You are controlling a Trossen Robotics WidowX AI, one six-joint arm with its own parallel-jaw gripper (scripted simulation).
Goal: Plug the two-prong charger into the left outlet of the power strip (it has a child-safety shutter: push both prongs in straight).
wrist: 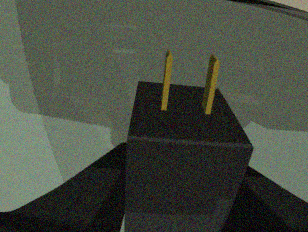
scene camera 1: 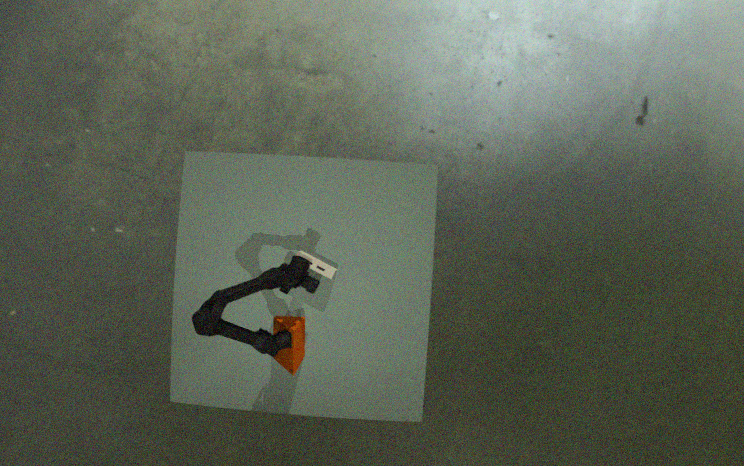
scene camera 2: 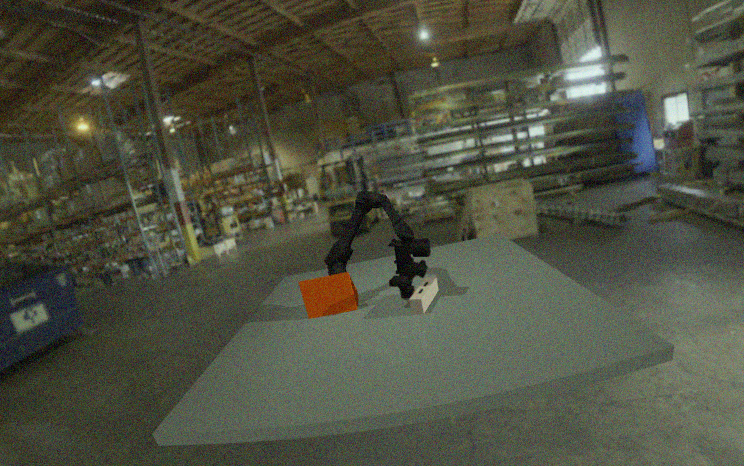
The gripper (scene camera 2: pixel 407 294) holds a dark two-prong charger.
The gripper also shows in the wrist view (wrist: pixel 172 157).
